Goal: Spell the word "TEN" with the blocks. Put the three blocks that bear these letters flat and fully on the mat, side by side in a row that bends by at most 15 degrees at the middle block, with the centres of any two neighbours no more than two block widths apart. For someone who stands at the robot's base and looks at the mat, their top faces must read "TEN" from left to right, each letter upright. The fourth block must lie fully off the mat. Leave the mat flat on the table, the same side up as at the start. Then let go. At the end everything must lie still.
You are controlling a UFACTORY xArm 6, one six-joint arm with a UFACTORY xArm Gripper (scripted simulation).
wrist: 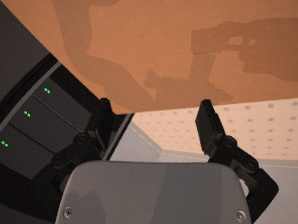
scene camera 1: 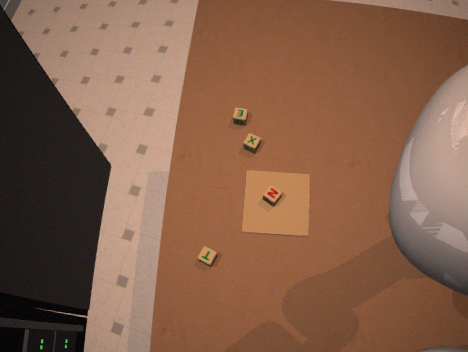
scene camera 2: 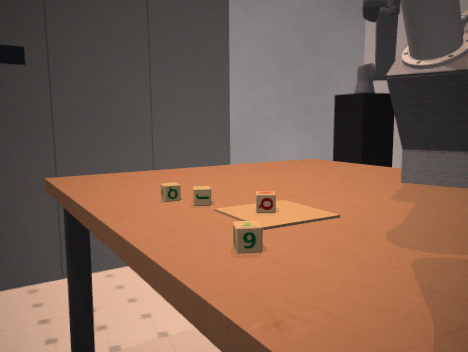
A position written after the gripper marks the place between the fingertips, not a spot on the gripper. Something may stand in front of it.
Labels:
gripper: wrist 155, 109; not seen in scene camera 1 (out of frame); not seen in scene camera 2 (out of frame)
mat: scene camera 1; scene camera 2; not seen in the wrist view (out of frame)
same spot on mat: (scene camera 2: 288, 213) = (scene camera 1: 281, 212)

